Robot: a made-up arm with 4 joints.
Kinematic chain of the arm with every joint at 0, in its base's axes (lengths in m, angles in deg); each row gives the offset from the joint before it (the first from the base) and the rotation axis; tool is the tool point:
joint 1: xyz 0 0 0.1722 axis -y
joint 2: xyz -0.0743 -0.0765 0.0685 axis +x
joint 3: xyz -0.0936 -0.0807 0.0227 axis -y
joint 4: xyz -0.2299 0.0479 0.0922 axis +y
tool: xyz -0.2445 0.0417 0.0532
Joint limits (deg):
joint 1: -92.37..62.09
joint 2: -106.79..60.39
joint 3: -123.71..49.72
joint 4: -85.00..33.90
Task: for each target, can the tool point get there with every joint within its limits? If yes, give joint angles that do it. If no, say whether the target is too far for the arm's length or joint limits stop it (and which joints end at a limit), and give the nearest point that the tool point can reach.
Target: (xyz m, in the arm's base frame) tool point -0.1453 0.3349 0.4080
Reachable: yes | joints 39.28 -62.29 -107.45 -18.70
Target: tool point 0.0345 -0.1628 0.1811
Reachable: no: joint limits stop it (at a limit: joint 2, joint 3, joint 4) | nearest point 0.3237 -0.2518 0.2557 | short by 0.312 m
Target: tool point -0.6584 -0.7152 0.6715
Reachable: no: too far | nearest point -0.4367 -0.4365 0.5034 | short by 0.394 m
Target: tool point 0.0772 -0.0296 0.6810
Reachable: yes | joints -19.83 -4.97 -109.76 -54.73
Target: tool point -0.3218 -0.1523 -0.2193
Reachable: yes | joints 47.50 -42.54 2.33 -75.22
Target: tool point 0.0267 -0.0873 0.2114
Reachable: no: joint limits stop it (at a limit: joint 2, joint 3, joint 4) | nearest point 0.1592 0.1188 0.4059 | short by 0.313 m
